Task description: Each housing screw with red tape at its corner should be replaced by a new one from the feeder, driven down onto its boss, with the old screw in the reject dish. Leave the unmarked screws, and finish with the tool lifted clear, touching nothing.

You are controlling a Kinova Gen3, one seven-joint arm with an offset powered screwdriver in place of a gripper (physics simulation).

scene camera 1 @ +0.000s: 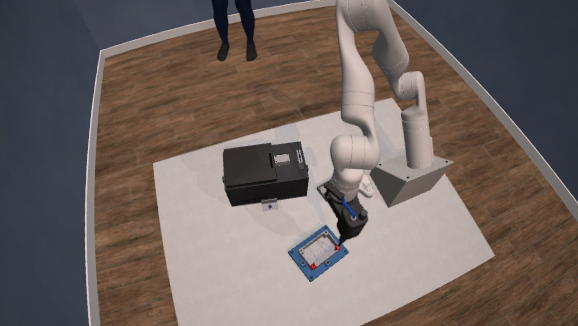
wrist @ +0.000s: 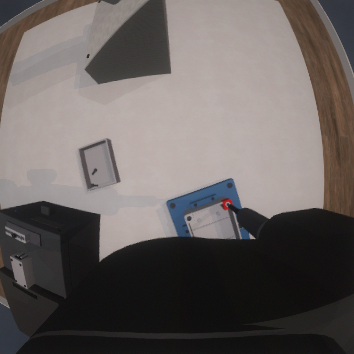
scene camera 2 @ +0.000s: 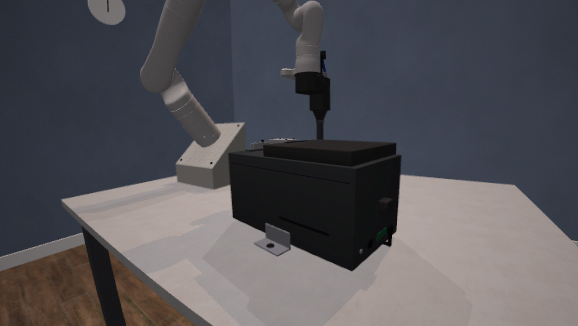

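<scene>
The grey housing sits in a blue fixture. Red tape marks the housing's near corner and its right corner. My screwdriver tip is at the right red corner, pointing down; the black box hides it in scene camera 2. Whether a screw is on the bit, or the tip touches, is too small to tell. The reject dish holds two dark screws. The black screw feeder stands apart from the fixture.
A small metal bracket stands at the feeder's side. The arm's wedge-shaped base is on the table, beyond the dish from the fixture. A person's legs show past the table.
</scene>
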